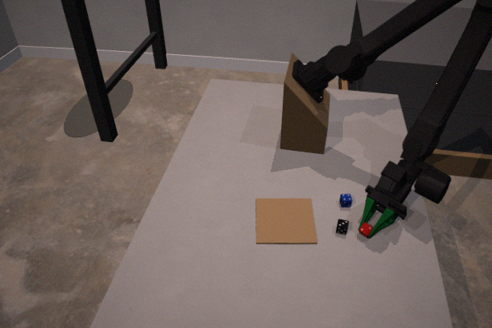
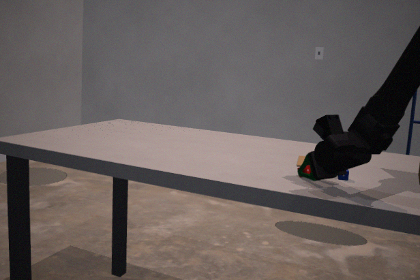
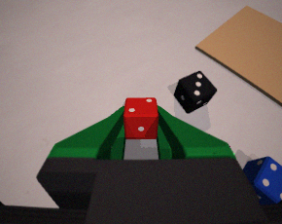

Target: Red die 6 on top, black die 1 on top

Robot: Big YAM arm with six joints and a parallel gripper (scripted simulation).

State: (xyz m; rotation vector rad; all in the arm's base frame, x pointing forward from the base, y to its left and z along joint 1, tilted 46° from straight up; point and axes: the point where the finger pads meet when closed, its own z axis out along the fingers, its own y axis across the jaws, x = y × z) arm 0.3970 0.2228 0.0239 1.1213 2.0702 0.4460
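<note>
My gripper is now right at the red die. Round my hand: black die: 50 mm to the right, 10 mm behind; tan mat: 190 mm to the right, 20 mm behind, 10 mm below; blue die: 90 mm behind, 40 mm to the right.
</note>
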